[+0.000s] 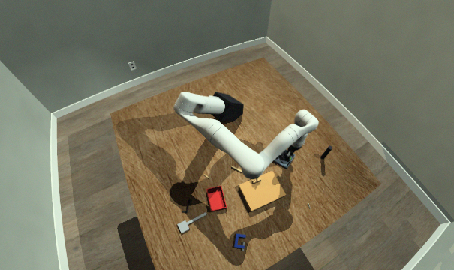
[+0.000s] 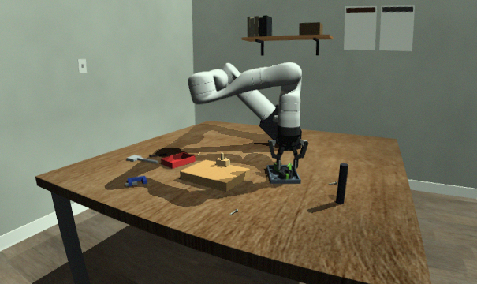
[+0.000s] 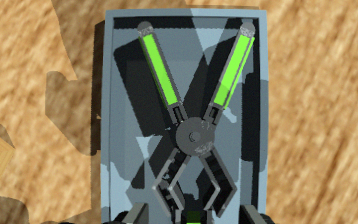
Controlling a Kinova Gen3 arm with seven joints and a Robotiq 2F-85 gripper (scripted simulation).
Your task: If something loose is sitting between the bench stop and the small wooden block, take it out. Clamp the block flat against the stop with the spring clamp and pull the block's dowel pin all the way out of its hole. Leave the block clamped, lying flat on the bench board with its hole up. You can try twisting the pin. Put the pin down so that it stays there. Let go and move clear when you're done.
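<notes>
Now: the blue-grey tray 5 cm below my hand, 4 cm behind it and 3 cm to the right of it. From my hand the other things lie so: small wooden block (24 cm to the right, 4 cm ahead, 2 cm below); then dowel pin (24 cm to the right, 4 cm ahead); then black cylinder (20 cm to the left, 10 cm ahead).
</notes>
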